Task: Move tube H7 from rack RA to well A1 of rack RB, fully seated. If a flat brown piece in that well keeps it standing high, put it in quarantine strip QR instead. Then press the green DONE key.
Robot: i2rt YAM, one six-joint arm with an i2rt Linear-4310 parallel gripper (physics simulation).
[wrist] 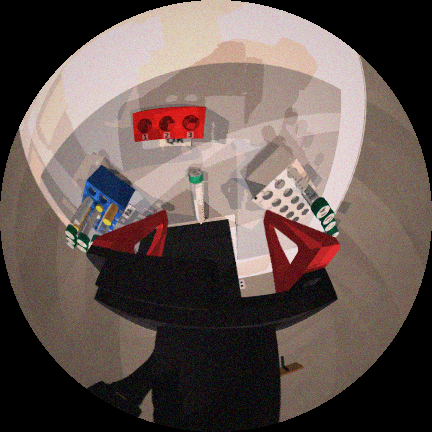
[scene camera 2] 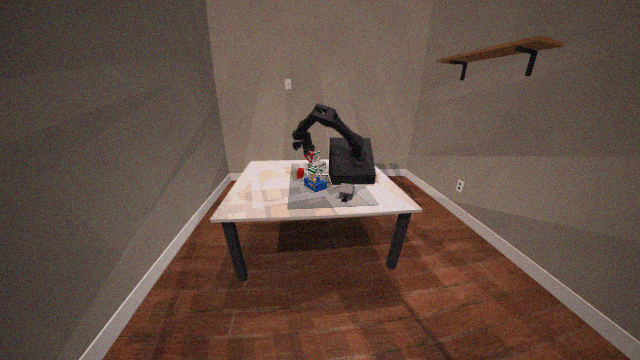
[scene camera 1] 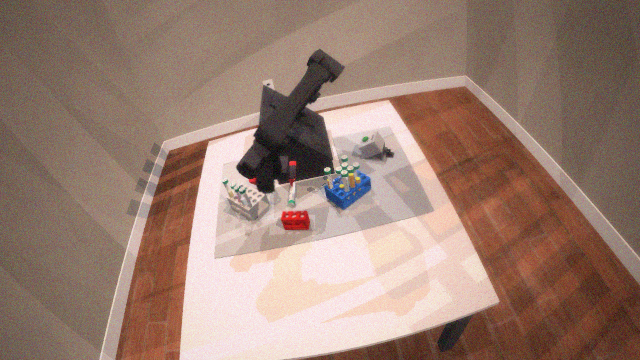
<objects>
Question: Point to a grey mat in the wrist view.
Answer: At 250, 108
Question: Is the gripper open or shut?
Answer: Open.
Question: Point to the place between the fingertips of the gripper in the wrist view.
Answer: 215, 215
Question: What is the gripper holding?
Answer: Nothing.
</objects>
